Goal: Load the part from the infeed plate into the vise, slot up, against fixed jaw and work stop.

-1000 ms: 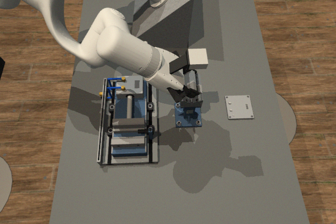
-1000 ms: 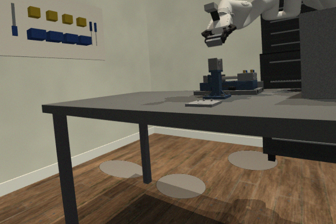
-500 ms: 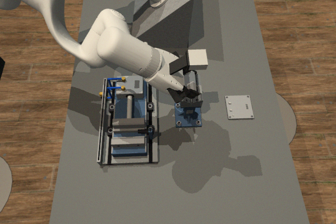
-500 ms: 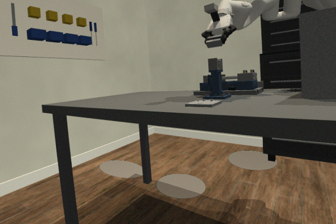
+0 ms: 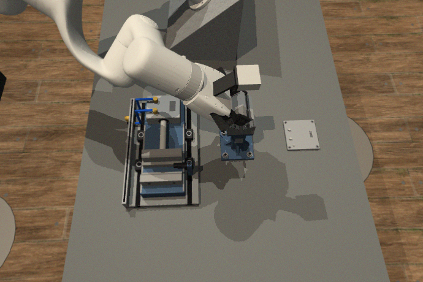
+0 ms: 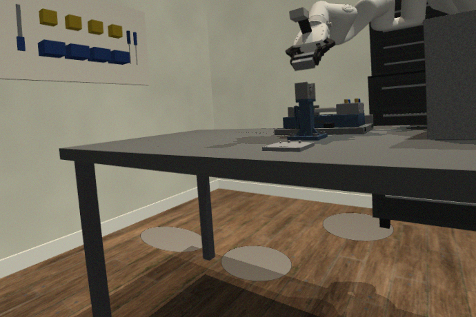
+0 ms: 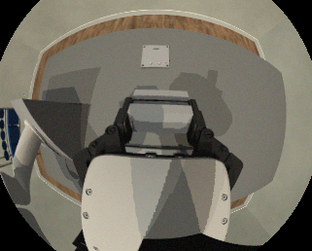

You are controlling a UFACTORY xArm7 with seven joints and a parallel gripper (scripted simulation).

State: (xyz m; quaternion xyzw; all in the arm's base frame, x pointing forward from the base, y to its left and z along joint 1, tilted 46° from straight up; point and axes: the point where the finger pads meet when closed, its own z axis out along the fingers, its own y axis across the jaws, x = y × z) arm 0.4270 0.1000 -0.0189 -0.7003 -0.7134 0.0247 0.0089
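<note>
Now: the V-block post 10 mm to the left of my hand and 170 mm below it. Also, from my hand: part (10 mm to the left); cylinder rod (10 mm ahead, 190 mm to the right, 150 mm below); work stop (90 mm ahead, 140 mm to the right, 140 mm below).
</note>
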